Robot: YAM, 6 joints.
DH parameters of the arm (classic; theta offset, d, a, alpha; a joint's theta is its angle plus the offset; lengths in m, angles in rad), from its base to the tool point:
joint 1: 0 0.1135 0.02 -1.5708
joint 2: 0 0 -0.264 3.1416
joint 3: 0.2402 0 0.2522 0
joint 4: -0.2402 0 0.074 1.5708
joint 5: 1.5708 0 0 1.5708
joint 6: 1.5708 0.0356 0 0
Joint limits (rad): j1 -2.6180..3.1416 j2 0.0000..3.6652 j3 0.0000..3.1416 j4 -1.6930..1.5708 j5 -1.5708..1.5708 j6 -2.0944..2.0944
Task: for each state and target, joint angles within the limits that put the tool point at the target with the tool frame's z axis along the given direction. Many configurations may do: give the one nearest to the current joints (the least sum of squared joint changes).
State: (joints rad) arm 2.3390 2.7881 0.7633 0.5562 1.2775 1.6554
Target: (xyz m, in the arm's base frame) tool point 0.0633 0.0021 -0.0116 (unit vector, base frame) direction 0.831 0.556 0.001
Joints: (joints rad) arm 2.6582 3.3520 0.2521 -0.0437 1.0731 1.6554
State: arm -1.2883 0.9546 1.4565 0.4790 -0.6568 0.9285
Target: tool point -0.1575 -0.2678 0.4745 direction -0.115 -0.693 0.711
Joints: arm -2.1337 1.4423 1.2781 0.9964 -0.2762 0.9285
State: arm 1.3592 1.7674 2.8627 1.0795 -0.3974 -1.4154
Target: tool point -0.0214 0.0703 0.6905 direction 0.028 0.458 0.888
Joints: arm 1.9640 1.2097 2.1301 0.2156 0.2028 -1.4154
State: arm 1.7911 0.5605 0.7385 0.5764 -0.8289 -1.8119
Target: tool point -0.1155 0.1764 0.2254 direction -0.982 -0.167 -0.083
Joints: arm 1.9866 1.0786 0.4566 0.2940 -1.3101 -1.8119
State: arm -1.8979 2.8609 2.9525 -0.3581 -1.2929 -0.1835
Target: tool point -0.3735 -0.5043 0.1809 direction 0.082 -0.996 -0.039
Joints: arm -2.2473 3.1154 3.1393 -0.0777 -0.7579 -0.1835
